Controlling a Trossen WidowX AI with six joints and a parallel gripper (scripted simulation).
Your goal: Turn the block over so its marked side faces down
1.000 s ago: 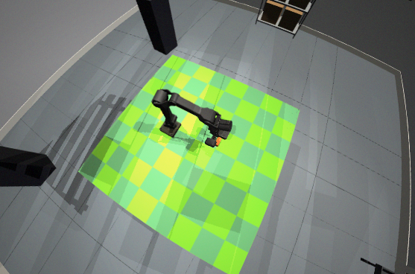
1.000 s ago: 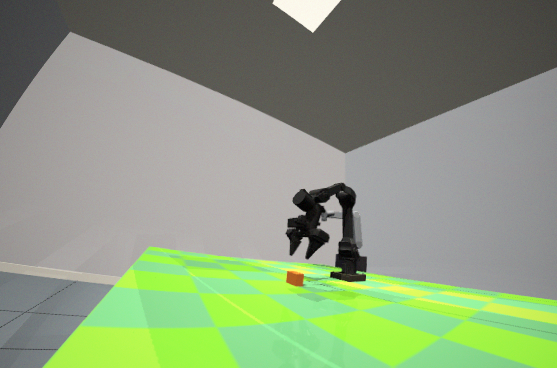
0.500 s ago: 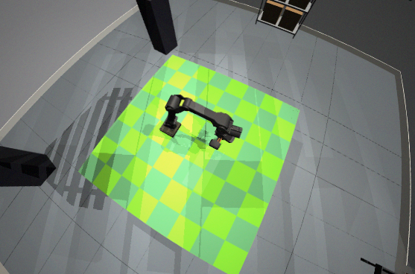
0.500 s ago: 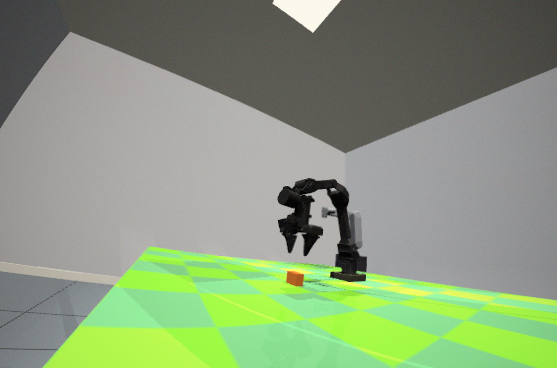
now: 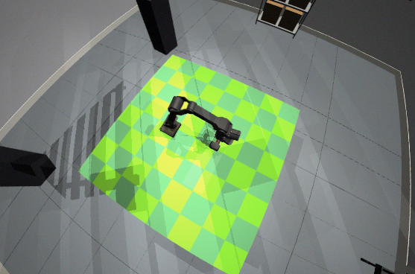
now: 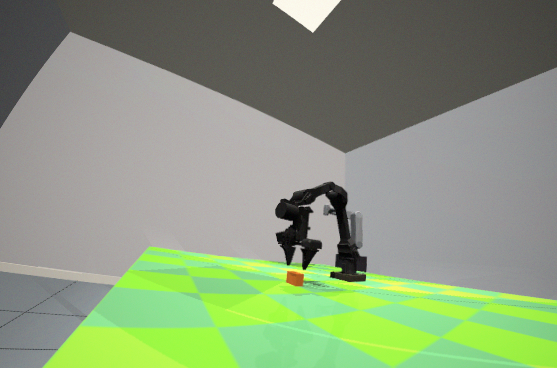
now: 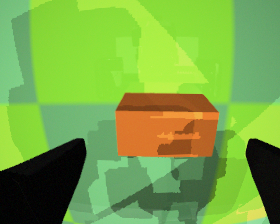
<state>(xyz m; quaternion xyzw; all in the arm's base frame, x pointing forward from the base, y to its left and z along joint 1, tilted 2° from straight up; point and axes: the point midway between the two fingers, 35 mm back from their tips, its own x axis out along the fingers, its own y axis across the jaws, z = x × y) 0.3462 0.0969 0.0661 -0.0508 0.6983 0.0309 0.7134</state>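
Now: gripper tip 4 cm above the orange block and 1 cm past it.
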